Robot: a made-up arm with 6 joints.
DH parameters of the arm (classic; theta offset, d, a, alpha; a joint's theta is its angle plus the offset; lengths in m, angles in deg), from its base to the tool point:
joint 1: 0 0.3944 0.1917 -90
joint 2: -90 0 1.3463 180
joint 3: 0 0 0.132 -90
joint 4: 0 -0.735 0 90
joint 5: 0 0 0 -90
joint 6: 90 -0.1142 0 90
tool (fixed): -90 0 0 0
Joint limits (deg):
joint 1: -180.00..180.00
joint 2: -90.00..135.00
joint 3: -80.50..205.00
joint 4: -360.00..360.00
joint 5: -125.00..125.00
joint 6: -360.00..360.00
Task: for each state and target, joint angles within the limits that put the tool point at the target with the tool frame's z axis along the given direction. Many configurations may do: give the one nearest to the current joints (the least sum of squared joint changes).
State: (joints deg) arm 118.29 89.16 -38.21 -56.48 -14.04 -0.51
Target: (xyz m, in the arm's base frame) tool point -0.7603 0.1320 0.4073 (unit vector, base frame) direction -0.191 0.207 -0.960
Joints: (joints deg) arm 169.02 65.20 -80.50 -21.77 -21.08 10.75
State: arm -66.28 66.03 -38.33 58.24 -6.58 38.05
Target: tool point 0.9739 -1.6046 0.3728 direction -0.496 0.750 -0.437
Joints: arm -59.30 60.45 -1.17 107.08 9.57 75.22
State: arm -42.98 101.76 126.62 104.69 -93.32 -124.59
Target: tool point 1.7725 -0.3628 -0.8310 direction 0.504 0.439 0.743
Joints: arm -8.60 135.00 97.83 118.50 -111.24 -96.42
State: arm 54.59 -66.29 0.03 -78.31 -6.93 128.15
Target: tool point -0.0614 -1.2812 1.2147 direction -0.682 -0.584 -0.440
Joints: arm 90.44 -90.00 0.93 -74.87 -40.19 131.86
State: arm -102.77 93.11 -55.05 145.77 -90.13 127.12
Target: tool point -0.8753 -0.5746 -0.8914 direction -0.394 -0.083 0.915
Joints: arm -142.48 117.47 -16.38 136.58 -99.38 157.52
